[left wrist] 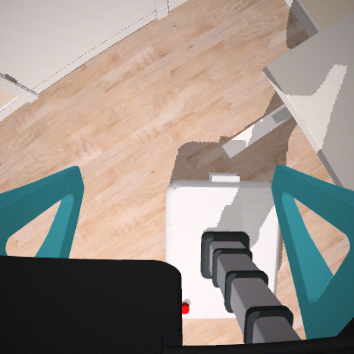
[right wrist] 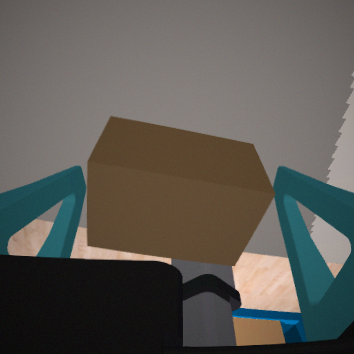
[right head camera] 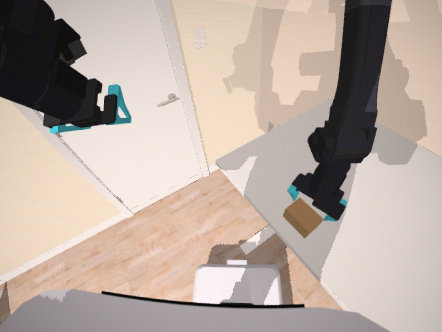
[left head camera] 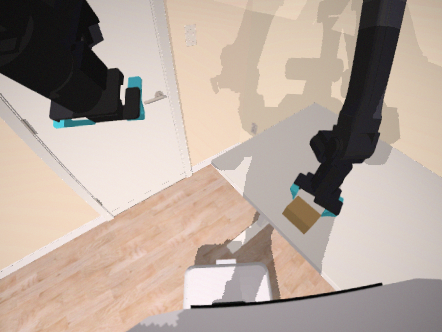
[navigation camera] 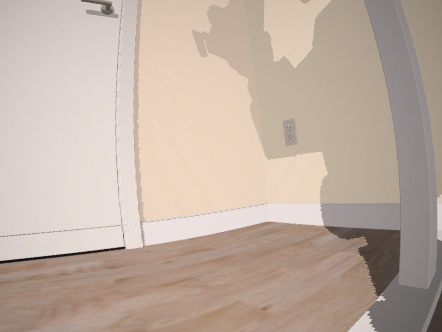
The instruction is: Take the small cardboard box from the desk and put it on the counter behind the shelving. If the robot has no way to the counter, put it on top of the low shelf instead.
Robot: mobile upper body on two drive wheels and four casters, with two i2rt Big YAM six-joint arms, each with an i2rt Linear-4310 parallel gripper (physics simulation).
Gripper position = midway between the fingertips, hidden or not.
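Note:
The left head camera view gives me my left gripper (left head camera: 119, 118), my right gripper (left head camera: 307, 206) and a small brown cardboard box (left head camera: 298, 212). In the right head camera view I see my right gripper (right head camera: 309, 209), my left gripper (right head camera: 109, 122), the small brown cardboard box (right head camera: 299, 214) and a desk (right head camera: 373, 260). The right wrist view shows my right gripper (right wrist: 178, 176) along with the small brown cardboard box (right wrist: 156, 190). My left gripper is in the left wrist view (left wrist: 177, 175), but the small brown cardboard box is out of frame in the left wrist view. The small brown cardboard box is out of frame in the navigation camera view too.

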